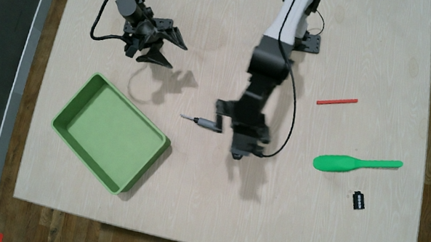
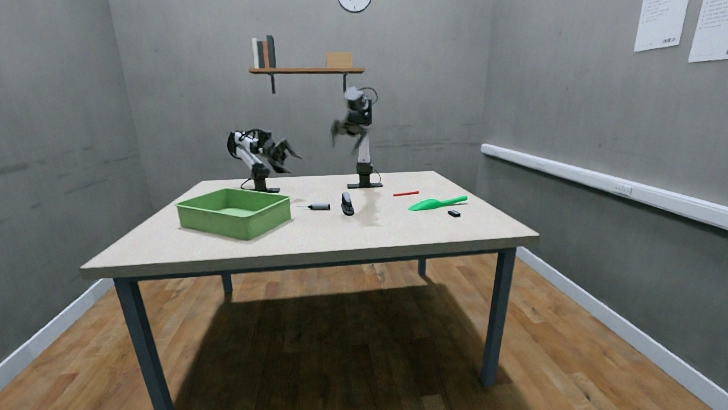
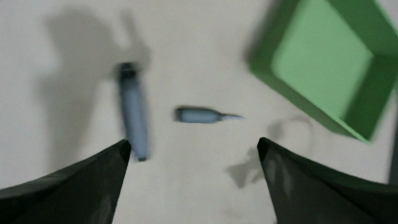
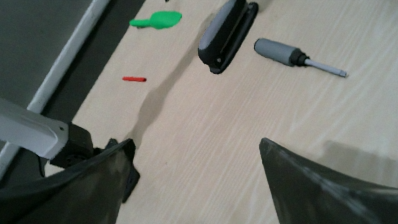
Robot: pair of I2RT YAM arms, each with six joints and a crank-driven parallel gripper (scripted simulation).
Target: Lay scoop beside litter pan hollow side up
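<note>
The small black block is 43 cm to the left of my left hand, 26 cm below it and 14 cm ahead of it. From my left hand the other things lie so: green scoop: 39 cm to the left, 25 cm below, 2 cm ahead; then red stick: 33 cm to the left, 26 cm below, 19 cm behind.
</note>
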